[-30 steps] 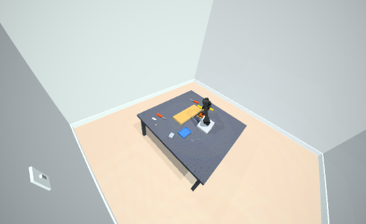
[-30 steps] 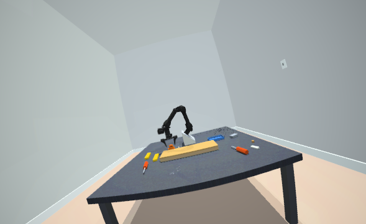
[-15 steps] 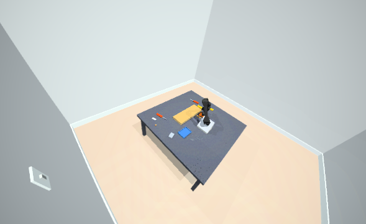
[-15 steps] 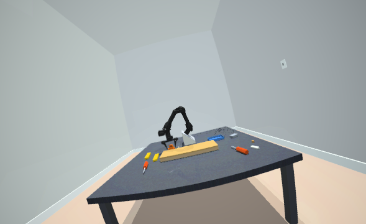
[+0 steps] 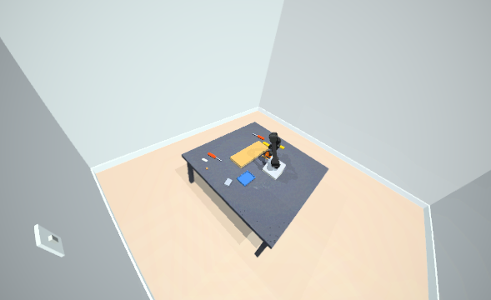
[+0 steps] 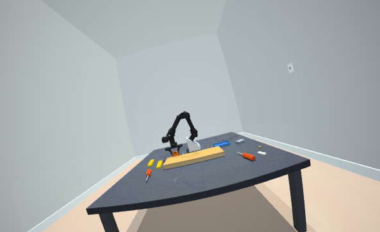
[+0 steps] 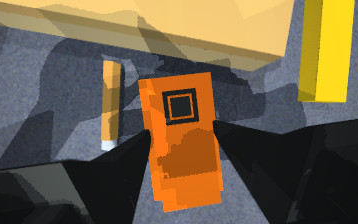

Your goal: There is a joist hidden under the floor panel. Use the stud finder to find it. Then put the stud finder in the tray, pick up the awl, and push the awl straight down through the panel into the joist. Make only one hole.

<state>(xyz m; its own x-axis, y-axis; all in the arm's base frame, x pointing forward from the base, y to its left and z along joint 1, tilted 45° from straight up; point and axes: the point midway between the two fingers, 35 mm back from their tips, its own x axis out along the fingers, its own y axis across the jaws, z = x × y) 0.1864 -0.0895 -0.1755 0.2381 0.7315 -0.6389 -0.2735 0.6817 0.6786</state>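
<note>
Now: gripper tip 70 mm to the right of the awl, 20 mm past it and 20 mm above it. The rest, counted from my gripper tip: blue tray: 500 mm to the left, 50 mm behind, 10 mm below; then square indicator: 30 mm above, 20 mm ahead, 10 mm to the left; then orange stud finder: 20 mm above, 10 mm ahead.
</note>
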